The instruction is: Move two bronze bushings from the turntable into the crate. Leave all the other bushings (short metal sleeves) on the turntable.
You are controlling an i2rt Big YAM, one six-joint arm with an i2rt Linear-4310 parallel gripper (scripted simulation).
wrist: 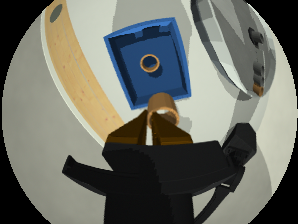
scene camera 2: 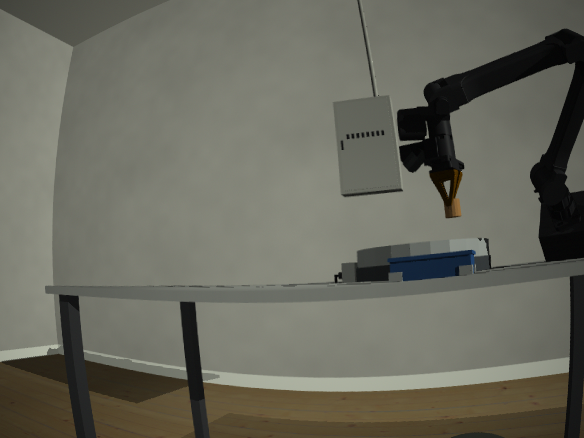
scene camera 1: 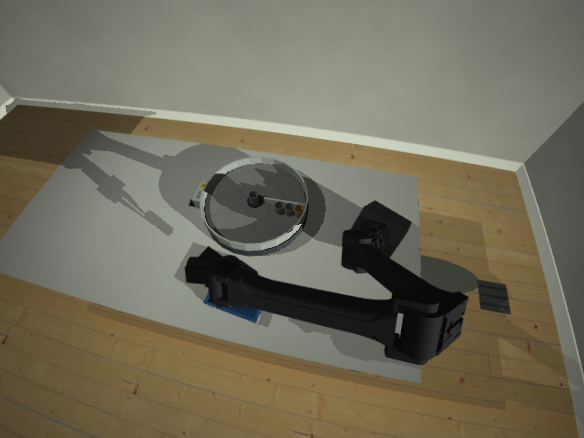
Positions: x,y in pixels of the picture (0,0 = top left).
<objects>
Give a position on a blue crate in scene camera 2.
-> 459,263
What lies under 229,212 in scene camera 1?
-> A round grey turntable.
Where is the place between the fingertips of my gripper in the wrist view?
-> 149,113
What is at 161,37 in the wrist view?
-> A blue crate.
</objects>
